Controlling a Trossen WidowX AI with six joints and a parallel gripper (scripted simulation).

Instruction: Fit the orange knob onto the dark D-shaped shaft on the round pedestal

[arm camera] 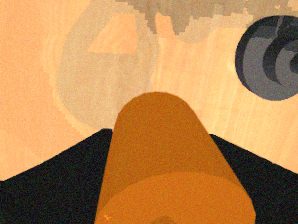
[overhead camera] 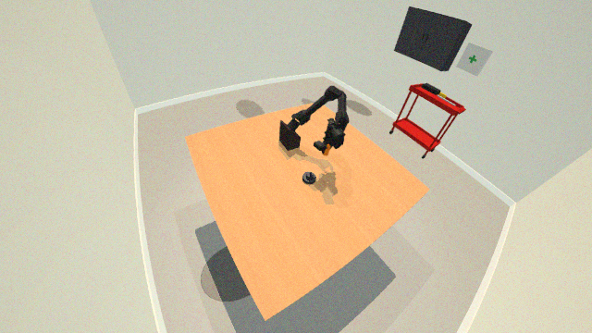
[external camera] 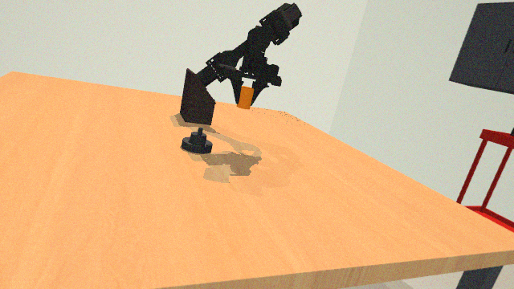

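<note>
The round dark pedestal lies 5 cm ahead of my gripper tip, 12 cm to the right of it and 10 cm below it. Round my gripper tip: orange knob 2 cm above.
</note>
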